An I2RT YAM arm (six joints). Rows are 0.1 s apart.
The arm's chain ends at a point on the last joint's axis. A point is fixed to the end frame.
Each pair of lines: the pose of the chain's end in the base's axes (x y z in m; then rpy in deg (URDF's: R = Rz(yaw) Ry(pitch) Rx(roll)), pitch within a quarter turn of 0, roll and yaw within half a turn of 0), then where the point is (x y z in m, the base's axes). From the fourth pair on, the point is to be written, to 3 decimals.
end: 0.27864 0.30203 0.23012 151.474 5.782 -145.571
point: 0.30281 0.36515 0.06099
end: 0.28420 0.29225 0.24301 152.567 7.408 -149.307
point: 0.31831 0.35328 0.07483
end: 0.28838 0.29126 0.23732 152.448 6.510 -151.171
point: 0.32196 0.35019 0.06829
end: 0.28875 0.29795 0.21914 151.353 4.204 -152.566
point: 0.316 0.356 0.049
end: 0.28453 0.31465 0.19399 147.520 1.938 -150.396
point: 0.298 0.380 0.025
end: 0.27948 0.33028 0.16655 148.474 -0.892 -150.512
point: 0.287 0.389 -0.006
